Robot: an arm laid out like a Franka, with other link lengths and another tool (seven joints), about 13 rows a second.
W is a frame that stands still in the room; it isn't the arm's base.
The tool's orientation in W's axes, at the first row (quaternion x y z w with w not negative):
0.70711 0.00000 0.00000 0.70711
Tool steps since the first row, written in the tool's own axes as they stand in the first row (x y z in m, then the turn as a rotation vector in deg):
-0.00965 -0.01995 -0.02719 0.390 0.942 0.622
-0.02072 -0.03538 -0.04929 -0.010 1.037 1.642
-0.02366 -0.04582 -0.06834 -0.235 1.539 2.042
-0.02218 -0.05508 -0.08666 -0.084 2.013 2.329
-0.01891 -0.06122 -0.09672 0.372 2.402 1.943
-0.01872 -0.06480 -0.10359 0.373 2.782 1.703
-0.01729 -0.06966 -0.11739 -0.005 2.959 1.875
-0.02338 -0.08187 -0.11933 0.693 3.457 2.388
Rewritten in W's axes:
-0.00965 0.02719 -0.01995 0.390 -0.622 0.942
-0.02072 0.04929 -0.03538 -0.010 -1.642 1.037
-0.02366 0.06834 -0.04582 -0.235 -2.042 1.539
-0.02218 0.08666 -0.05508 -0.084 -2.329 2.013
-0.01891 0.09672 -0.06122 0.372 -1.943 2.402
-0.01872 0.10359 -0.06480 0.373 -1.703 2.782
-0.01729 0.11739 -0.06966 -0.005 -1.875 2.959
-0.02338 0.11933 -0.08187 0.693 -2.388 3.457

